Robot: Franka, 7 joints.
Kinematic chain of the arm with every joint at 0, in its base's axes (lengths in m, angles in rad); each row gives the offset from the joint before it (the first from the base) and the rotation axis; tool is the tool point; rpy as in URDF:
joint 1: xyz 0 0 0.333 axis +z
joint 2: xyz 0 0 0 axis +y
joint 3: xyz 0 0 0.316 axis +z
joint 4: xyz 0.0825 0 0 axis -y
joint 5: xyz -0.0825 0 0.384 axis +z
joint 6: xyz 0 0 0 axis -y
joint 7: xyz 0.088 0 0 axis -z
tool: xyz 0 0 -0.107 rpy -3.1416 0 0
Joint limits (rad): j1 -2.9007..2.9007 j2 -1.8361..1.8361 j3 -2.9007..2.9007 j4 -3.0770..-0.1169 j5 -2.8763..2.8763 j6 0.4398..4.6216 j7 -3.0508..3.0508
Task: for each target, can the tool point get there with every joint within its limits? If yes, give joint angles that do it. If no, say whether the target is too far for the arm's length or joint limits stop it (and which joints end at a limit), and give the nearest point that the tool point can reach.
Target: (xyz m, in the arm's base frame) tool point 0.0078 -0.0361 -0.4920
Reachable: no: joint limits stop it (at a limit: joint 2) | nearest point 0.0207 -0.0959 -0.3275 | short by 0.176 m
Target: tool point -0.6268 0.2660 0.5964
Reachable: yes | joints 1.8511 0.6149 1.3634 -1.4172 1.6917 3.1233 -1.4276
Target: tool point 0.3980 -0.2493 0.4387
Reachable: yes | joints 2.0394 -0.1218 -2.2744 -2.2512 -1.6657 0.8243 -1.7583
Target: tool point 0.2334 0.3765 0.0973
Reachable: yes | joints 1.8417 1.0759 -0.8068 -1.8537 0.2089 1.1817 -1.8163
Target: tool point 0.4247 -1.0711 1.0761
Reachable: no: too far | nearest point 0.2657 -0.6702 0.7980 | short by 0.513 m
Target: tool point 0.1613 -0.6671 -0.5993
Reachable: no: too far | nearest point 0.1245 -0.5149 -0.3002 | short by 0.338 m
